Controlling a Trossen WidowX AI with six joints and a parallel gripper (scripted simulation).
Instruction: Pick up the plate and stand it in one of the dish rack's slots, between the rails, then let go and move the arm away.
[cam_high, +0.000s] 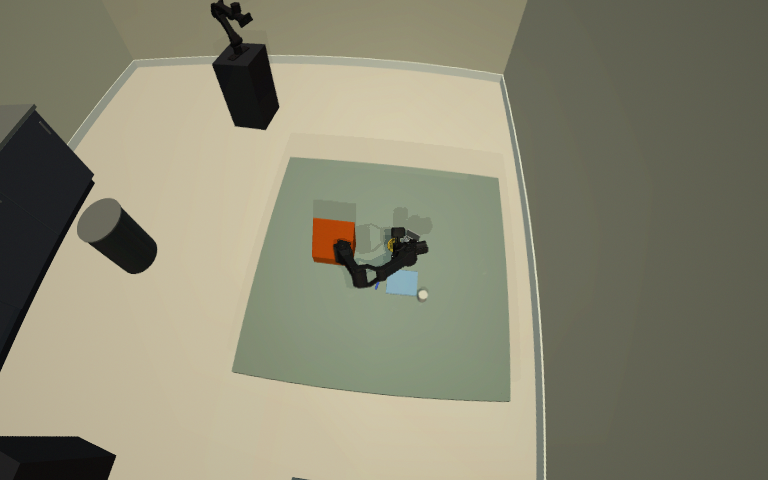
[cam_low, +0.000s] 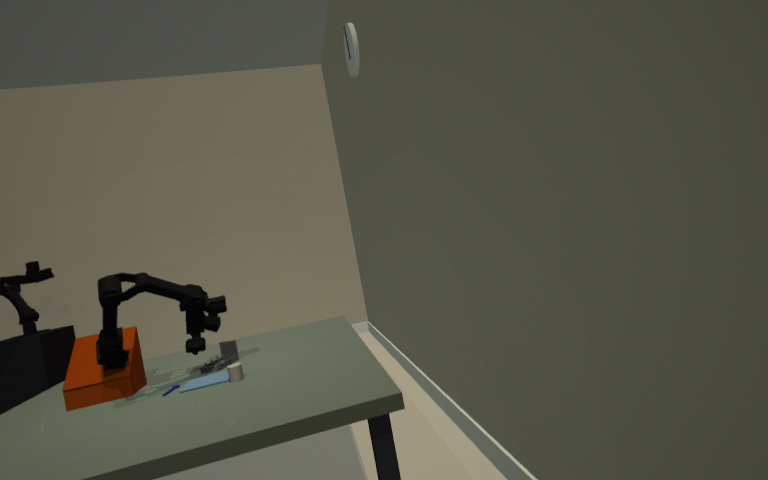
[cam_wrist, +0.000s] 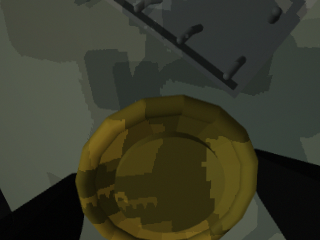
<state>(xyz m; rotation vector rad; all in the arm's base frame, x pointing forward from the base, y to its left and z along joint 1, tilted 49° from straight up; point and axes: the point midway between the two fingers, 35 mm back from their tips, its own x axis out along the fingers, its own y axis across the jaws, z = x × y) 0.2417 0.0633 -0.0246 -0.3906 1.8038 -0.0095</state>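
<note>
My gripper tip is 80 mm above the grey dish rack, 60 mm short of it and 40 mm to the right of it. The rest, counted from my gripper tip: yellow plate (10 mm above); blue spoon (160 mm to the right, 100 mm below, 40 mm behind); white cup (200 mm to the right, 190 mm ahead, 70 mm below).
</note>
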